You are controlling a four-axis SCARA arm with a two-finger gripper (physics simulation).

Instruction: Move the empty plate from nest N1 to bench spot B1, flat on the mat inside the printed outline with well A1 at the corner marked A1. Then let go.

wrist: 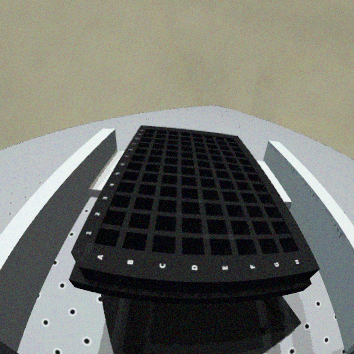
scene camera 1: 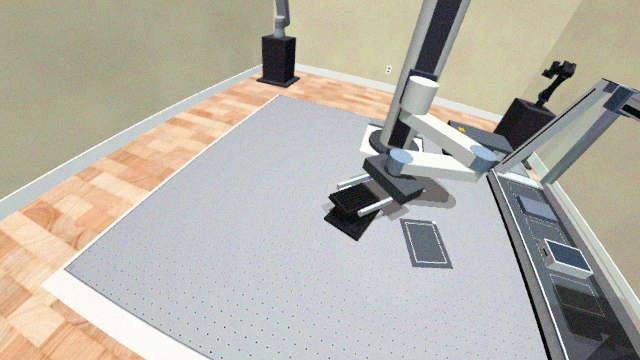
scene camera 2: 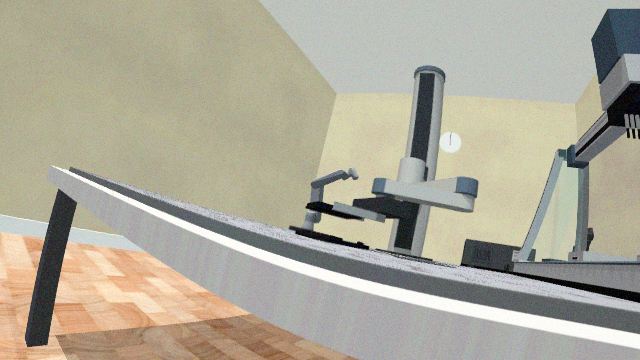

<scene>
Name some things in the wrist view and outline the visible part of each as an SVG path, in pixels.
The gripper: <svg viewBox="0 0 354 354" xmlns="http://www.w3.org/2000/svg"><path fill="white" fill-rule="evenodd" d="M268 140L263 160L256 161L274 185L301 230L319 266L318 271L335 314L345 354L354 354L354 226L334 199L303 164L280 142ZM115 128L102 128L76 150L33 193L1 232L0 354L19 354L17 349L26 323L62 244L90 197L98 197L123 151L117 150Z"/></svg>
A black well plate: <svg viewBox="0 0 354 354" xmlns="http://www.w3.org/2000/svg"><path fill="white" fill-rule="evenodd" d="M70 251L75 263L68 280L74 287L115 297L161 303L231 303L286 295L303 291L311 284L309 278L319 269L301 230L261 166L237 135L151 125L140 125L102 187Z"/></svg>
</scene>
